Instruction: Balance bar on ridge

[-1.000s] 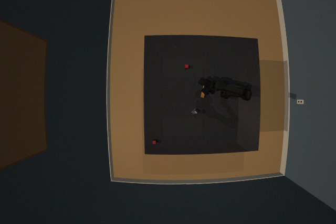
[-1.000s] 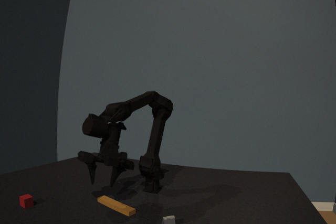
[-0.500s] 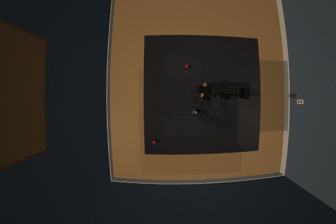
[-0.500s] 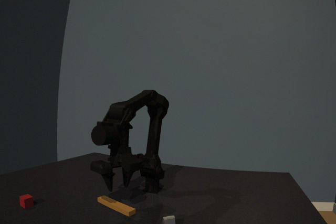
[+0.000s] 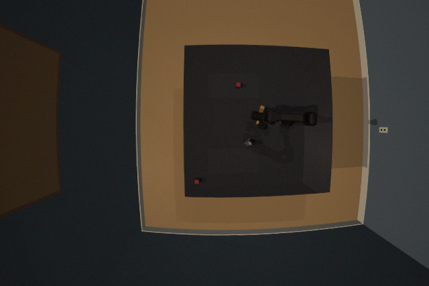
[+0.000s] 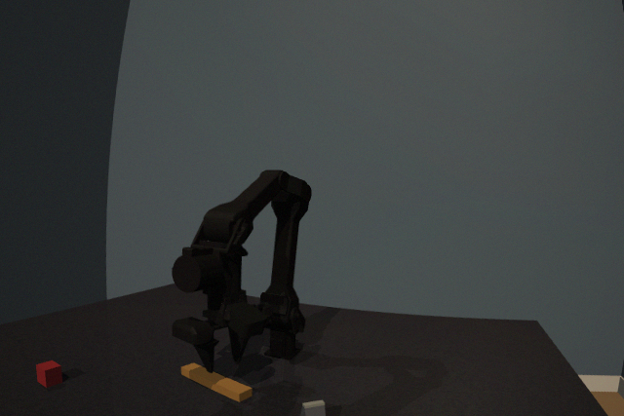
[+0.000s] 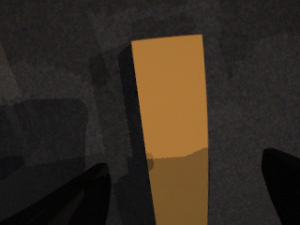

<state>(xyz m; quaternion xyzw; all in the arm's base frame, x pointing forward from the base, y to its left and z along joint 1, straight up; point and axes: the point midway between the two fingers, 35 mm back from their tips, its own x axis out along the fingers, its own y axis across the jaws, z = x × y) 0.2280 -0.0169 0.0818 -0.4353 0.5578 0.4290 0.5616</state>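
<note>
The orange bar lies 1 cm behind my gripper tip, 3 cm to the right of it and 4 cm below it.
</note>
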